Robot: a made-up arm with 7 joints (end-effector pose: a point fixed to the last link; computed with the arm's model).
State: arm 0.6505 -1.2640 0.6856 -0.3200 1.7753 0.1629 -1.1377
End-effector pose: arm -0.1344 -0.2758 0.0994 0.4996 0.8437 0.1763 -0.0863
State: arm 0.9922 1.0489 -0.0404 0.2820 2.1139 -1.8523 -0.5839
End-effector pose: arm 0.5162 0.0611 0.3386 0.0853 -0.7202 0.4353 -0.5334
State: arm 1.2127 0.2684 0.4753 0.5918 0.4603 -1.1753 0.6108
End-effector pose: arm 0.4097 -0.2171 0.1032 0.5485 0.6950 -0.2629 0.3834
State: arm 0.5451 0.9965 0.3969 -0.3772 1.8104 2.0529 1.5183
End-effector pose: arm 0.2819 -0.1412 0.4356 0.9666 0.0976 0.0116 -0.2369
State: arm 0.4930 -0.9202 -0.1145 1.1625 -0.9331 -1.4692 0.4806
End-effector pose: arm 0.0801 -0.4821 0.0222 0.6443 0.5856 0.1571 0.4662
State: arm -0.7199 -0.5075 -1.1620 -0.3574 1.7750 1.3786 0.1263
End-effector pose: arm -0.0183 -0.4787 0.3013 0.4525 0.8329 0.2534 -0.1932
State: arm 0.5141 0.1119 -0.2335 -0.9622 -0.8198 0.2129 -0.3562
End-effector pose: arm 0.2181 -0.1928 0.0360 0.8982 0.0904 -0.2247 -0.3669
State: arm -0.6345 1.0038 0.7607 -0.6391 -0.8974 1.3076 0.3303
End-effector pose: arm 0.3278 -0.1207 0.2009 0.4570 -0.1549 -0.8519 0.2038
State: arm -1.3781 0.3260 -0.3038 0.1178 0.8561 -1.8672 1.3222
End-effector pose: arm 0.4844 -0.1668 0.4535 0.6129 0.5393 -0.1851 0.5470
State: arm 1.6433 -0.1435 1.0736 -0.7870 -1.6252 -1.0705 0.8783
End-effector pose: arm 0.2375 -0.1074 0.1781 0.8057 -0.4012 -0.2627 0.3477
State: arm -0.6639 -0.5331 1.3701 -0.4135 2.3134 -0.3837 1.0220
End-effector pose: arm 0.1402 -0.2481 0.4338 0.8132 0.1723 -0.5550 0.0324
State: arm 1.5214 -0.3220 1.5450 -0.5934 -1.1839 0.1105 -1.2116
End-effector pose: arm 0.2056 -0.0673 0.2023 0.7675 -0.3832 0.3134 -0.4072
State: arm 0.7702 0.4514 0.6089 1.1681 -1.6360 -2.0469 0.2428
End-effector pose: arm 0.4341 -0.0452 0.2637 0.0047 -0.1592 0.6239 0.7651
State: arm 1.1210 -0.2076 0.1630 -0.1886 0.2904 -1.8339 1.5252
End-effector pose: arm 0.3555 -0.1896 -0.0429 0.0938 0.6284 -0.7502 0.1833
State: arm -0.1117 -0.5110 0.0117 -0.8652 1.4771 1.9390 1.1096
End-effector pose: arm 0.0025 -0.3093 0.3259 0.5325 0.2288 -0.1250 -0.8053
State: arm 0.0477 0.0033 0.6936 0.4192 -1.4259 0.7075 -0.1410
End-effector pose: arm 0.1679 -0.1371 0.3899 0.5242 -0.8330 -0.1139 -0.1352
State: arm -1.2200 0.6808 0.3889 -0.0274 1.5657 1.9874 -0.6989
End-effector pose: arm 0.3253 0.1180 0.4617 0.4985 -0.0414 0.3251 -0.8025
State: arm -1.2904 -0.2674 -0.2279 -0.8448 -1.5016 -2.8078 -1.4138
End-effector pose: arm 0.3737 -0.2676 0.5415 0.3508 0.5331 -0.7281 0.2503
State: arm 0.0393 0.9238 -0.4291 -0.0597 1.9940 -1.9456 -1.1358
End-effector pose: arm 0.5608 -0.0224 0.2041 0.2563 0.5084 -0.3297 0.7531
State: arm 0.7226 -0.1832 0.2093 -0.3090 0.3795 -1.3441 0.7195
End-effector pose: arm 0.3000 -0.3626 0.0363 0.5886 0.4094 -0.5979 0.3584
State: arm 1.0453 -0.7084 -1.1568 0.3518 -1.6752 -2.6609 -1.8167
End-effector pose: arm 0.1513 0.0397 -0.0694 0.4172 -0.5678 0.1284 0.6979
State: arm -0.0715 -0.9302 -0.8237 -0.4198 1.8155 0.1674 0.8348
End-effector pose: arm -0.0168 -0.2852 0.0465 0.0570 0.7583 -0.5451 -0.3531
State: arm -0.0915 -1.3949 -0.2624 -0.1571 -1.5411 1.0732 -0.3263
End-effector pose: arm -0.1105 -0.1998 0.1667 0.2032 -0.4411 0.0013 -0.8741
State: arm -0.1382 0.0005 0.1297 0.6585 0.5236 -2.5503 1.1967
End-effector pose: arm 0.4446 -0.2521 0.3040 0.3161 0.7589 -0.2419 0.5154
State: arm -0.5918 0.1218 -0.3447 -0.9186 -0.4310 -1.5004 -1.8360
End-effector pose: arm 0.3915 -0.2453 0.4015 0.4750 -0.7798 0.4059 -0.0392
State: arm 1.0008 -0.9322 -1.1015 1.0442 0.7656 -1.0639 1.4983
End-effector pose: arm -0.0214 0.0029 -0.1609 0.2106 -0.6688 0.2644 0.6622
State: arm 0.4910 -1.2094 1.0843 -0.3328 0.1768 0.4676 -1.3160
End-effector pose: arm -0.0053 -0.2853 0.2941 0.4894 0.1693 0.6015 -0.6082
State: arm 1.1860 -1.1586 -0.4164 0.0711 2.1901 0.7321 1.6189
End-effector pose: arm -0.1964 -0.0826 0.0592 0.2989 -0.4245 -0.3453 0.7818
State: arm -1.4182 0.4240 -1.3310 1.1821 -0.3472 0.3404 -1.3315
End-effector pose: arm 0.5269 -0.3007 0.5084 0.1409 -0.2399 0.9438 -0.1786
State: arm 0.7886 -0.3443 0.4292 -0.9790 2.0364 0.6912 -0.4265
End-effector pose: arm 0.1391 -0.2676 -0.0798 0.4425 0.8627 0.0789 0.2320
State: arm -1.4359 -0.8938 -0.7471 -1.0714 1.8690 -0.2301 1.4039
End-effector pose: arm 0.1488 -0.3395 0.5646 0.1254 0.5658 -0.7277 0.3668
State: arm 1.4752 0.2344 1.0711 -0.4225 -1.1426 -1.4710 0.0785
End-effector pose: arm 0.3330 -0.1212 0.3225 0.7621 -0.4356 -0.0238 0.4784
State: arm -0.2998 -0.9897 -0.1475 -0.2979 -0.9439 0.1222 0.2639
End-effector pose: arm -0.1154 -0.2905 0.3245 0.6619 -0.5592 -0.1607 -0.4727
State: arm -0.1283 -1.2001 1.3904 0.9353 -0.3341 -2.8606 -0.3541
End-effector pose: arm 0.1911 -0.3835 0.2546 0.5085 0.5505 0.5327 0.3933
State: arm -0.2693 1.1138 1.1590 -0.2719 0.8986 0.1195 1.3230
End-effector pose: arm 0.2725 -0.0215 0.3551 0.6119 0.1687 -0.5106 0.5800
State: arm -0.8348 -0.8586 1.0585 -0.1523 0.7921 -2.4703 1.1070
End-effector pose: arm 0.2745 -0.2144 0.5799 0.7177 0.0976 0.0256 0.6890
